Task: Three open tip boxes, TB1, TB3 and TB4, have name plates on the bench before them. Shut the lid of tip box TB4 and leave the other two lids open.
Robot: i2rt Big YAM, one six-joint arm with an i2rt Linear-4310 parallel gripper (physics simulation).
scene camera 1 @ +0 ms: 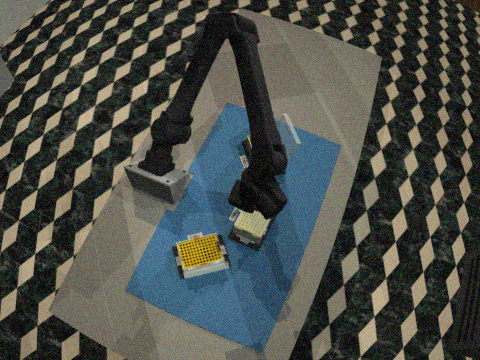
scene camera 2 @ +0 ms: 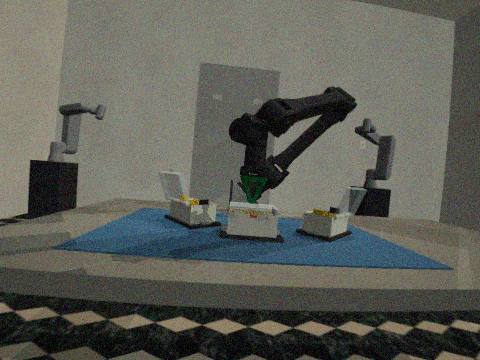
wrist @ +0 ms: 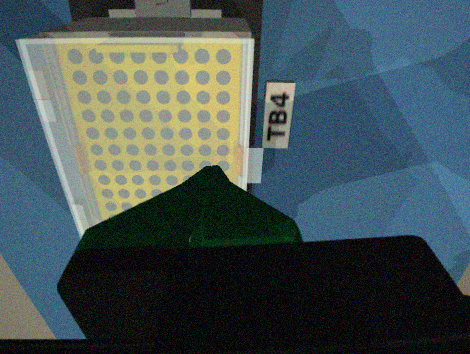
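Pixels of known places: gripper, fingertip midpoint: [scene camera 1: 247, 210] [scene camera 2: 251, 203] [wrist: 213, 178]; arm's base at its link origin: [scene camera 1: 156, 168].
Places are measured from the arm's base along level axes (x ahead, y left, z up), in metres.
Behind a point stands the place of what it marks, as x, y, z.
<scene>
Tip box TB4 [scene camera 1: 250, 227] @[0.344, -0.073, 0.009] [scene camera 2: 252, 225] @[0.386, -0.030, -0.034] [wrist: 150, 115] @[0.338, -0.057, 0.010] is the middle box. Its clear lid [scene camera 2: 250, 206] @[0.368, -0.036, 0.010] lies down over the yellow tip rack; whether it is fully seated I cannot tell. The name plate TB4 [wrist: 279, 115] @[0.276, -0.023, -0.066] lies beside it. My gripper [scene camera 2: 252, 201] @[0.316, -0.027, 0.010] [wrist: 213, 178] @[0.316, -0.027, 0.010] is shut and empty, its green tips at or just above the lid; the arm hides them in scene camera 1. A second box [scene camera 1: 200, 252] [scene camera 2: 192, 212] @[0.306, -0.184, -0.027] has its lid [scene camera 2: 172, 185] @[0.292, -0.245, 0.041] raised. A third box [scene camera 2: 325, 223] @[0.346, 0.177, -0.026] also has its lid [scene camera 1: 291, 128] @[0.352, 0.251, 0.083] [scene camera 2: 356, 200] @[0.345, 0.262, 0.042] raised. Their plates are unreadable.
The boxes stand on a blue mat [scene camera 1: 165, 290] @[0.180, -0.334, -0.068] [scene camera 2: 125, 240] @[0.450, -0.302, -0.068] on the grey bench [scene camera 1: 90, 280] @[-0.054, -0.415, -0.070]. My arm [scene camera 1: 255, 95] @[0.258, 0.123, 0.333] [scene camera 2: 310, 102] @[0.297, 0.123, 0.310] reaches over the third box in scene camera 1. Two other grey arms [scene camera 2: 72, 130] [scene camera 2: 385, 155] stand on dark pedestals in the background.
</scene>
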